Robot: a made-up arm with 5 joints. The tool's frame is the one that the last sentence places.
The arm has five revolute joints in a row. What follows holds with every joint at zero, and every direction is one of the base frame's. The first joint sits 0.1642 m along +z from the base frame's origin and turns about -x. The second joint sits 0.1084 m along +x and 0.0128 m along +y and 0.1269 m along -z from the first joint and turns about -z. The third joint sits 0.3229 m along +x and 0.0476 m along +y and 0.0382 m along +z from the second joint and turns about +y. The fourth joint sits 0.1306 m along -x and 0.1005 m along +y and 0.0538 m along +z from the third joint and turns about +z. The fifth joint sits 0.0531 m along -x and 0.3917 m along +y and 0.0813 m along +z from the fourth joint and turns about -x. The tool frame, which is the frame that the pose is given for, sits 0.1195 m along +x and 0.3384 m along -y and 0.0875 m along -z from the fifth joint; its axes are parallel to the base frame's.
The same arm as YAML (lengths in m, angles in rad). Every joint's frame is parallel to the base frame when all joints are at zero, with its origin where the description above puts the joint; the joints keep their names.
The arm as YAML. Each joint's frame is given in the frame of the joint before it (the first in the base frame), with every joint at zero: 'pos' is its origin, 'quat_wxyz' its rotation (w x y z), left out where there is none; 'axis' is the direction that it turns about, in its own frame. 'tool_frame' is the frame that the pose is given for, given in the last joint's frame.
length_unit: m
angle_unit: rad
joints:
  - joint: joint 1
    pos: [0.0, 0.0, 0.1642]
    axis: "-x"
  - joint: joint 2
    pos: [0.1084, 0.0128, -0.1269]
    axis: "-z"
  - joint: joint 3
    pos: [0.3229, 0.0476, 0.0382]
    axis: "+y"
  - joint: joint 4
    pos: [-0.1306, 0.1005, 0.0538]
    axis: "+z"
  - joint: joint 5
    pos: [-0.0531, 0.3917, 0.0813]
    axis: "-x"
tool_frame:
  pos: [0.1195, -0.3384, -0.0875]

